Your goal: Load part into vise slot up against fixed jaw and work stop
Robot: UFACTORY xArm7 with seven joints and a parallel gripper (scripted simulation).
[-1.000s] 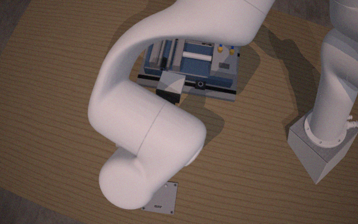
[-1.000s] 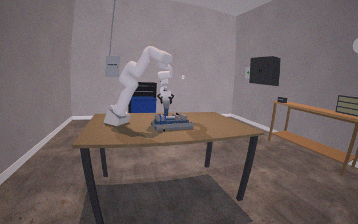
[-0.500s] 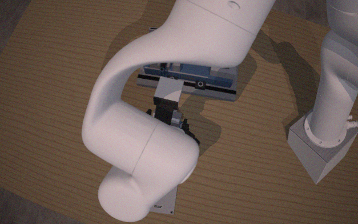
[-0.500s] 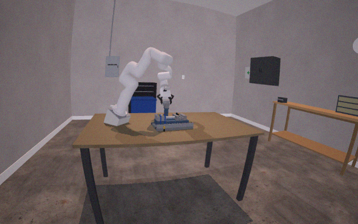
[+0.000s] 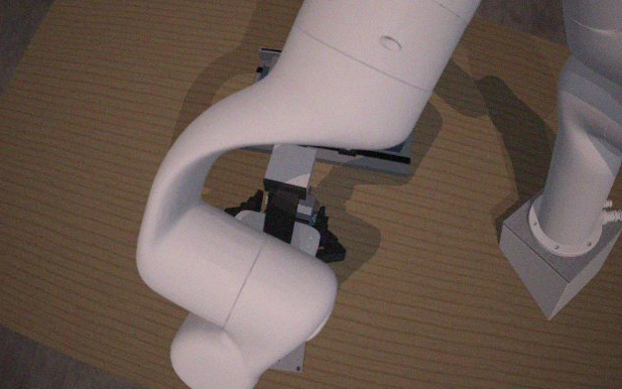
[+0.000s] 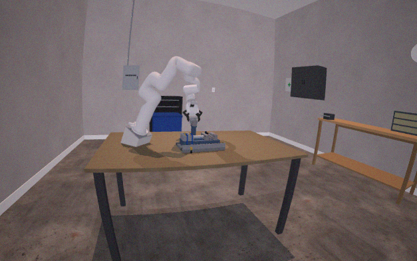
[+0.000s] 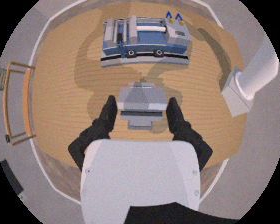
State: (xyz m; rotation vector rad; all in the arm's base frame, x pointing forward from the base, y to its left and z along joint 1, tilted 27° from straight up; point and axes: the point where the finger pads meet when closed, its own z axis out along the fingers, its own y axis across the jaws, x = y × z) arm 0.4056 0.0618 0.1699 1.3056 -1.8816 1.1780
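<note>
Now: the part right at my hand. Also, from my hand: work stop post 16 cm to the right, 10 cm below, 2 cm ahead; then work stop 18 cm to the right, 7 cm below, 1 cm ahead; then moving jaw 22 cm to the right, 9 cm below, 3 cm behind.
</note>
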